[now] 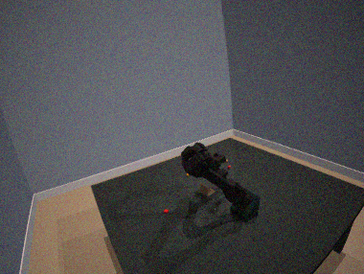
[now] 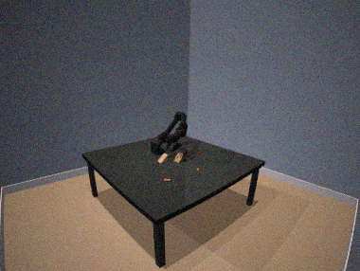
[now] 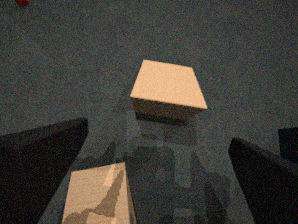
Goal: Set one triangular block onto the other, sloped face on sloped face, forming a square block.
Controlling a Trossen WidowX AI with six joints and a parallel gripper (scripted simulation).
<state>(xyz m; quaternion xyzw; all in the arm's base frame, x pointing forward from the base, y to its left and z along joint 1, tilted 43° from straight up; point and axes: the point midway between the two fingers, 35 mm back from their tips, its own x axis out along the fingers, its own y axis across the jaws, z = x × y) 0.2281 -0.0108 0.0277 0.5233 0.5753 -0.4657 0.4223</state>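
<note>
My gripper tip is now 1 cm past the tan triangular block, 4 cm to the left of it and 8 cm above it.
</note>
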